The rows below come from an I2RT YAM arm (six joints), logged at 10 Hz.
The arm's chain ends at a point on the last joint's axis. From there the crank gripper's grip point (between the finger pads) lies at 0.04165 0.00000 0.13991 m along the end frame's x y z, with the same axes.
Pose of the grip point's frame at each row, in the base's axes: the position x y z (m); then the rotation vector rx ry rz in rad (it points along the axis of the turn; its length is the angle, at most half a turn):
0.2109 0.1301 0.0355 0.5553 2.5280 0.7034
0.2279 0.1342 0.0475 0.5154 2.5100 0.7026
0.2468 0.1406 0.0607 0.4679 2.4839 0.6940
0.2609 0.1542 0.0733 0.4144 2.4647 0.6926
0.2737 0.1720 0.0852 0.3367 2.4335 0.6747
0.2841 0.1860 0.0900 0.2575 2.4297 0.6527
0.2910 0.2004 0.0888 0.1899 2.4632 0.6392
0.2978 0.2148 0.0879 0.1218 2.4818 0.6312
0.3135 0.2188 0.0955 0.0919 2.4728 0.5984
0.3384 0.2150 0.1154 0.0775 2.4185 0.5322
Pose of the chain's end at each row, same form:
0.1720 0.0571 0.1558 0.5553 2.5280 0.7034
0.1867 0.0614 0.1672 0.5154 2.5100 0.7026
0.2022 0.0688 0.1797 0.4679 2.4839 0.6940
0.2141 0.0825 0.1916 0.4144 2.4647 0.6926
0.2231 0.1018 0.2028 0.3367 2.4335 0.6747
0.2334 0.1175 0.2085 0.2575 2.4297 0.6527
0.2453 0.1330 0.2099 0.1899 2.4632 0.6392
0.2555 0.1480 0.2106 0.1218 2.4818 0.6312
0.2694 0.1551 0.2192 0.0919 2.4728 0.5984
0.2853 0.1575 0.2386 0.0775 2.4185 0.5322

